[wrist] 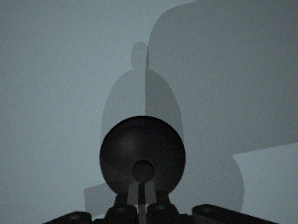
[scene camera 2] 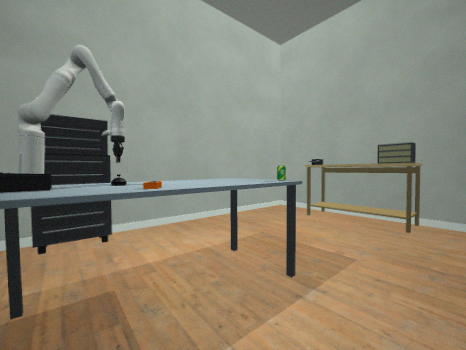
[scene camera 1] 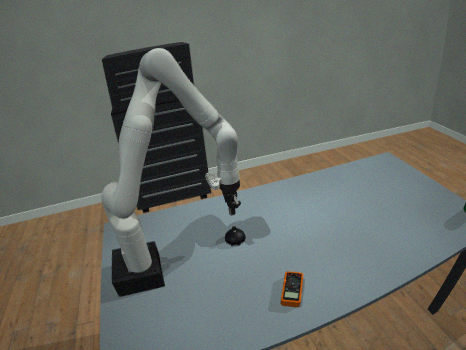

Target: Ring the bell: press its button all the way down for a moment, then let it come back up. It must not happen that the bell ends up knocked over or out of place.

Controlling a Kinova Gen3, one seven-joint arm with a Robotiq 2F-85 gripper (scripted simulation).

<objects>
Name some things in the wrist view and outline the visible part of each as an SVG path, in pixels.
My gripper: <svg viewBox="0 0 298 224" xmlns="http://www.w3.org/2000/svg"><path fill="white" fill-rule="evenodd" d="M43 223L278 224L211 204L193 207L192 215L189 216L188 214L179 214L175 205L170 203L168 193L165 191L155 191L154 183L129 184L128 193L120 193L116 196L114 206L108 209L103 219L92 221L90 213L75 211Z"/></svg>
A black dome bell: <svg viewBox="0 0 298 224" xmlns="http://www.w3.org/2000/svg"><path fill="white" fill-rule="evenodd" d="M116 124L104 138L100 149L100 167L107 185L114 193L119 194L120 192L128 192L129 184L148 182L154 183L155 191L171 193L183 176L186 162L185 148L175 129L161 119L141 115L127 118Z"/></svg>
</objects>
